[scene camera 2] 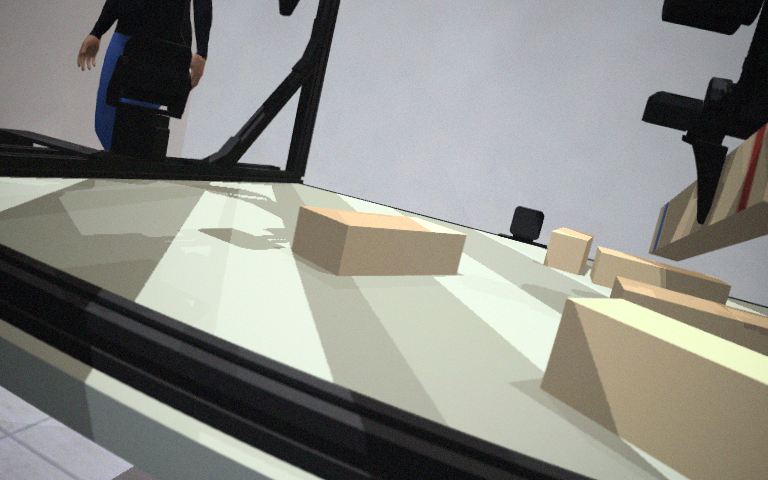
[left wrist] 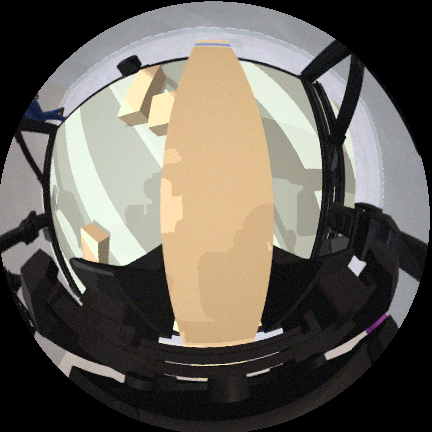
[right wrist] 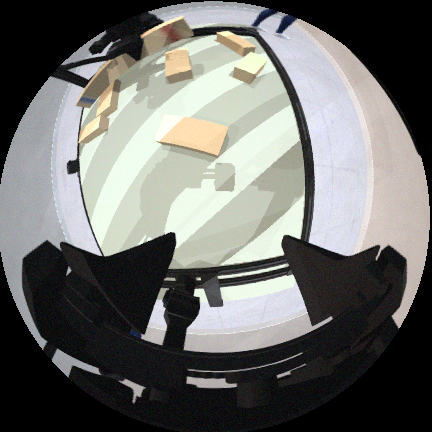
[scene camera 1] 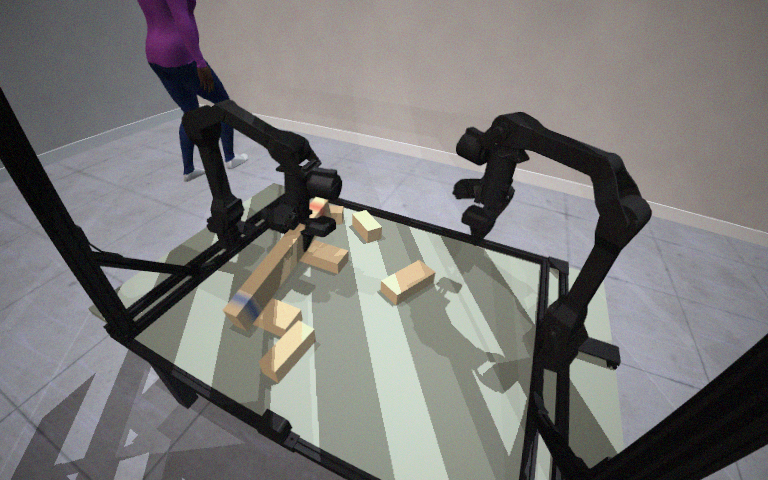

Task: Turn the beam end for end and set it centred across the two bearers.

Note:
My left gripper (scene camera 2: 723, 229) carries a long wooden beam (scene camera 2: 678, 236), which touches nothing else. My right gripper (scene camera 1: 481, 235) is open and holds nothing.
The long wooden beam shows as well in the left wrist view (left wrist: 216, 200), in the right wrist view (right wrist: 111, 69) and in scene camera 1 (scene camera 1: 246, 305). My left gripper is seen too in the left wrist view (left wrist: 212, 234) and in scene camera 1 (scene camera 1: 298, 249). My right gripper also shows in the right wrist view (right wrist: 231, 239).

